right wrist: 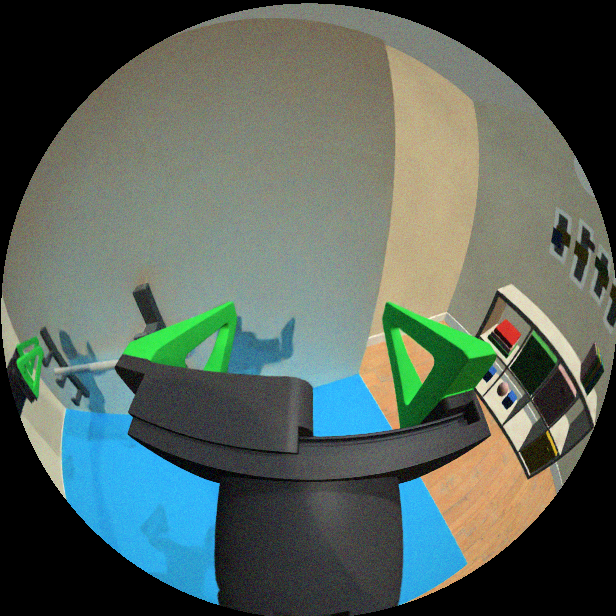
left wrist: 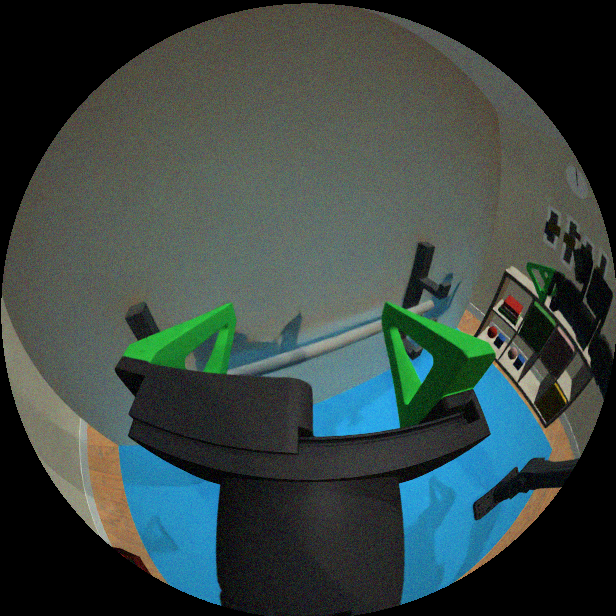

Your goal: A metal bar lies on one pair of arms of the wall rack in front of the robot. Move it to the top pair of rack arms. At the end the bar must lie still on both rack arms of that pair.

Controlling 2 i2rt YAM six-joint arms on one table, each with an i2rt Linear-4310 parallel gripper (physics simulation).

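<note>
The metal bar (left wrist: 321,344) lies across the wall rack, seen between my left gripper's green fingers in the left wrist view. The rack's dark uprights stand at the left (left wrist: 140,320) and the right (left wrist: 421,275). My left gripper (left wrist: 307,350) is open and empty, a short way in front of the bar. In the right wrist view the bar's end (right wrist: 80,367) and a rack upright (right wrist: 149,307) show at the far left. My right gripper (right wrist: 307,350) is open and empty, pointing to the right of the rack. The left gripper's green finger (right wrist: 28,364) shows at the left edge.
A white shelf unit (left wrist: 540,344) with coloured boxes stands at the right, and it also shows in the right wrist view (right wrist: 534,379). The right arm (left wrist: 517,482) reaches over the blue mat (left wrist: 367,413). Wooden floor (right wrist: 482,476) lies to the right of the mat.
</note>
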